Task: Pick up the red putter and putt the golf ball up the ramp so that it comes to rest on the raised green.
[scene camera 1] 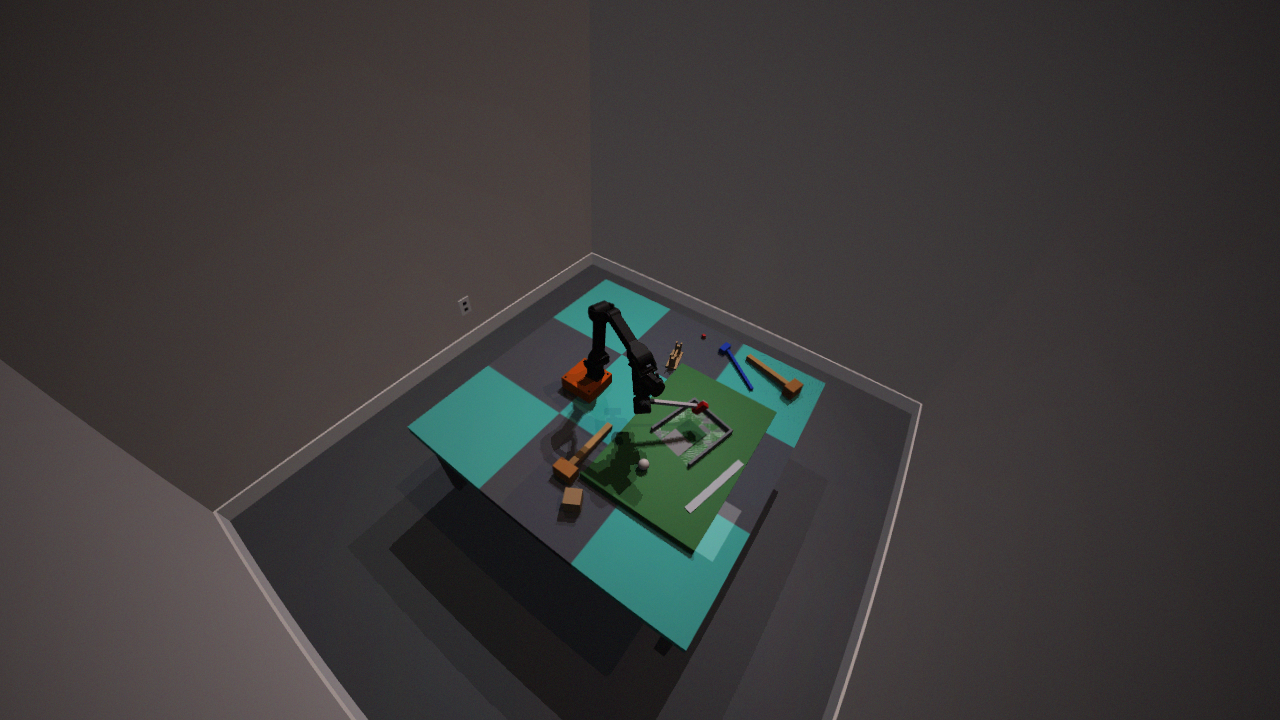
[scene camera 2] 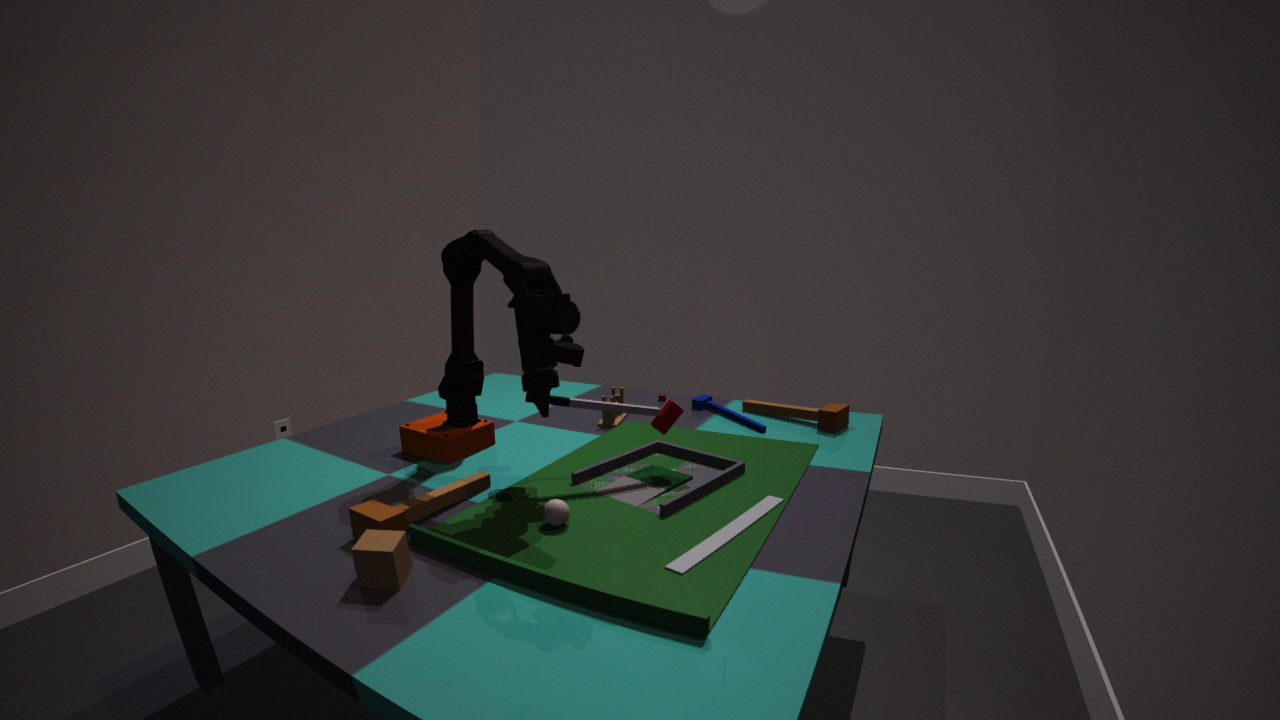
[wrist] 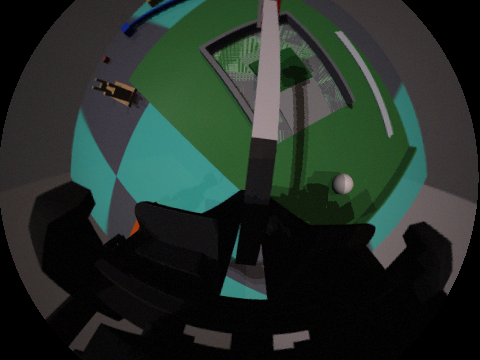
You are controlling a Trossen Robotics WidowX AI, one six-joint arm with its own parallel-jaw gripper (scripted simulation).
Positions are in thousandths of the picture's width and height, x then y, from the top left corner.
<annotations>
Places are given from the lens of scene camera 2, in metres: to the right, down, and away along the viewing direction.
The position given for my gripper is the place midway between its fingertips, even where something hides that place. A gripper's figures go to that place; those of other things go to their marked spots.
my gripper (scene camera 2: 426, 577): -0.17, 0.10, 1.06
wooden mallet (scene camera 2: 293, 716): -0.40, 0.23, 0.80
wooden mallet (scene camera 2: 651, 580): 0.46, 0.14, 1.33
grey strip (scene camera 2: 546, 769): 0.08, 0.28, 0.80
</annotations>
